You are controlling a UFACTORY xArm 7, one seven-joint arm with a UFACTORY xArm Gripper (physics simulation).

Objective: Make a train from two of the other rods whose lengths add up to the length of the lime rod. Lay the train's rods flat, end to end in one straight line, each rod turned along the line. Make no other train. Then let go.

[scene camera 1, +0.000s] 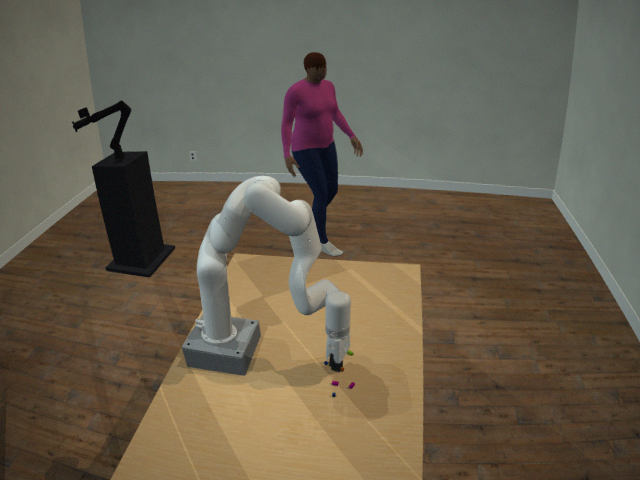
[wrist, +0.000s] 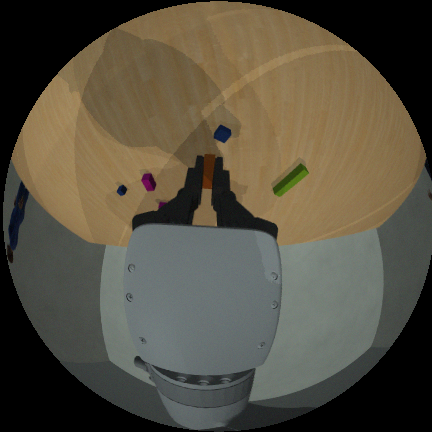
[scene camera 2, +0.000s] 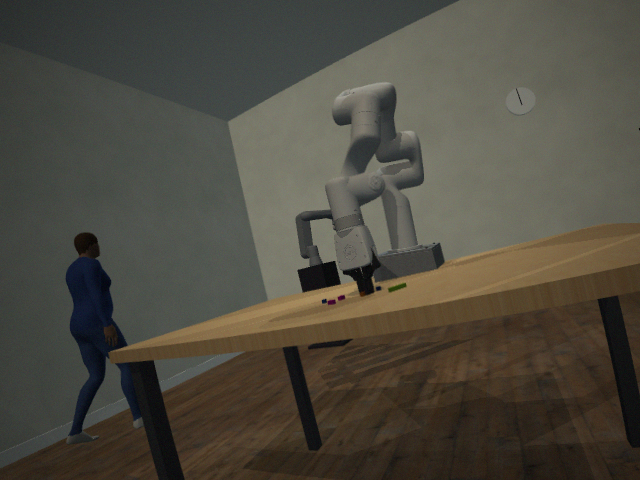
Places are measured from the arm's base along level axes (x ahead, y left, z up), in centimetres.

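Pixels of known places: gripper, between the fingertips: (scene camera 1: pixel 336 369) (wrist: pixel 208 166) (scene camera 2: pixel 367 294); arm's base, origin of its link: (scene camera 1: pixel 219 334) (scene camera 2: pixel 405 249).
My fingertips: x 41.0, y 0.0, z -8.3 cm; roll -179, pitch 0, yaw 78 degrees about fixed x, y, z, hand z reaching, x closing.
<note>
For each thing: its top centre in the pictures, then the offset to it from my fingertips. Level surfaces: height alone.
- lime rod, centre of its top: (wrist: pixel 290 183) (scene camera 2: pixel 396 285) (scene camera 1: pixel 346 350) dx +1.8, dy +8.9, dz +1.0 cm
- orange rod, centre of its top: (wrist: pixel 207 175) (scene camera 2: pixel 365 290) (scene camera 1: pixel 338 367) dx +0.4, dy -0.1, dz +1.0 cm
- second magenta rod, centre of its top: (scene camera 1: pixel 352 384) dx +6.3, dy -7.2, dz +1.0 cm
- wooden table, height of its surface: dz +0.0 cm
The lime rod (wrist: pixel 291 180) (scene camera 2: pixel 397 287) (scene camera 1: pixel 350 352) lies flat, to the right of the gripper in the wrist view. My gripper (wrist: pixel 208 166) (scene camera 2: pixel 364 292) is shut on the orange rod (wrist: pixel 208 172) (scene camera 2: pixel 362 293) (scene camera 1: pixel 342 368), low at the table. A blue rod (wrist: pixel 222 133) (scene camera 2: pixel 378 288) (scene camera 1: pixel 326 363) lies beyond the fingertips in the wrist view. One magenta rod (wrist: pixel 148 182) (scene camera 1: pixel 334 383) lies to the left. A second magenta rod (wrist: pixel 163 205) (scene camera 1: pixel 352 385) is partly hidden by the left finger in the wrist view. Another blue rod (wrist: pixel 122 190) (scene camera 2: pixel 324 300) (scene camera 1: pixel 333 394) lies farthest left.
The rods lie on a wooden table (scene camera 1: pixel 248 428) (scene camera 2: pixel 232 330). The arm's grey base (scene camera 1: pixel 222 356) stands on it. A person (scene camera 1: pixel 313 118) is behind the table, another person (scene camera 2: pixel 93 294) stands at the left in scene camera 2, and a black pedestal (scene camera 1: pixel 129 211) stands on the floor.
</note>
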